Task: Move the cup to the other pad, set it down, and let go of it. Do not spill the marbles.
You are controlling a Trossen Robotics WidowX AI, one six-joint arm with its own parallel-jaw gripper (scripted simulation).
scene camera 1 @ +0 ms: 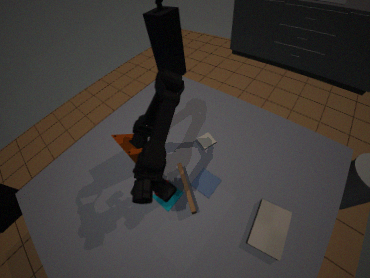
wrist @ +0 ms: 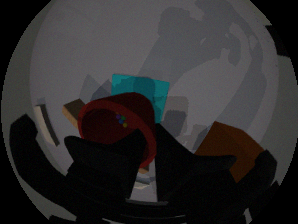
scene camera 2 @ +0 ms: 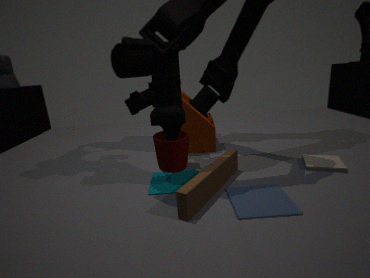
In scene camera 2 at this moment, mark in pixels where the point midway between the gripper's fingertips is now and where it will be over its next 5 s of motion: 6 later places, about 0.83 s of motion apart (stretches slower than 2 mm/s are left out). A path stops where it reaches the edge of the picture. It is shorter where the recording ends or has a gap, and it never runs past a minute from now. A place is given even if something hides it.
My gripper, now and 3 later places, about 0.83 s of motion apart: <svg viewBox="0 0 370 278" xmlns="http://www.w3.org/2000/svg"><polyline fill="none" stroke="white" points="171,147 173,158 171,144 171,121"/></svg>
